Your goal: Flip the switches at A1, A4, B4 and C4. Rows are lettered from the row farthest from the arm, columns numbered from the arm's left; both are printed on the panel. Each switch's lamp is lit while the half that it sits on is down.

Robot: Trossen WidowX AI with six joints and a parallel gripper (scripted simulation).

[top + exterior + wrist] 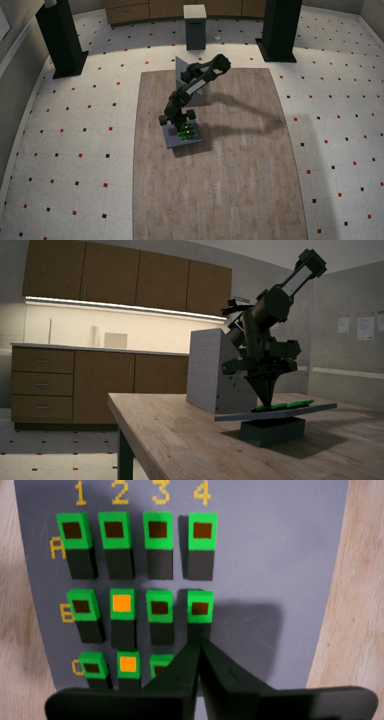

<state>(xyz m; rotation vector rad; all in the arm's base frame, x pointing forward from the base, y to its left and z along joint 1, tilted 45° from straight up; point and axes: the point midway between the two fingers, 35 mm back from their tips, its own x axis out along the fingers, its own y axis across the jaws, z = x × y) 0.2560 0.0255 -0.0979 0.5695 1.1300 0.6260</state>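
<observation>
Now: hand 2 cm short of the switch B4 and 3 cm above it. Round my hand: switch A4: 6 cm ahead, 1 cm to the left, 2 cm below; switch A3: 6 cm ahead, 3 cm to the left, 2 cm below; switch A2: 5 cm ahead, 5 cm to the left, 2 cm below.
</observation>
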